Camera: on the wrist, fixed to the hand. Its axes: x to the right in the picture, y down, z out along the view.
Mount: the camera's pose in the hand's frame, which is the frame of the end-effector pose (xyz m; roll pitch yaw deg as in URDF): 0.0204 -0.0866 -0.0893 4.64 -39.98 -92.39
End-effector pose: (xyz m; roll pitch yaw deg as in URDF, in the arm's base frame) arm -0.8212 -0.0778 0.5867 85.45 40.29 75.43
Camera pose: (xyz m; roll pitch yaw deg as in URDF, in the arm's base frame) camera -0.9120 -0.1005 0.5023 -48.02 31.51 -49.24
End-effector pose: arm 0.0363 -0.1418 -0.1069 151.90 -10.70 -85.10
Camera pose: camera 0.1554 -0.1446 -0.0658 159.99 66.52 -15.79
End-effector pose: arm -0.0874 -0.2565 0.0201 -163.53 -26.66 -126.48
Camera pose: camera -0.0224 -0.2657 0.1277 155.03 21.78 -45.81
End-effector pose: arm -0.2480 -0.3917 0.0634 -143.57 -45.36 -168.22
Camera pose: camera -0.1728 -0.3930 0.1645 137.76 3.81 -79.48
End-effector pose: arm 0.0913 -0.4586 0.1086 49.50 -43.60 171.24
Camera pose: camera -0.0095 -0.4549 0.0330 46.93 8.13 86.49
